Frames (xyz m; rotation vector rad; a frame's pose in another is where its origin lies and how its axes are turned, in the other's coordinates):
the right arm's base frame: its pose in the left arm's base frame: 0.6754 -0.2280 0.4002 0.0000 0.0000 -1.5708
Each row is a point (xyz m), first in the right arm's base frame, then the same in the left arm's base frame.
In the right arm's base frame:
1: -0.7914 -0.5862 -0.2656
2: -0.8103 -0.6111 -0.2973
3: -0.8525 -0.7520 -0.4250
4: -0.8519 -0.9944 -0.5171
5: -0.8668 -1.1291 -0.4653
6: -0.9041 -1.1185 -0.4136
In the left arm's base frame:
1: 0.0892 0.5634 0.1346
2: 0.0643 0.5823 0.1029
3: -0.0766 0.6245 -0.0248
4: -0.3190 0.6239 -0.1169
5: -0.4537 0.6388 -0.0651
6: -0.4431 0.6761 -0.0134

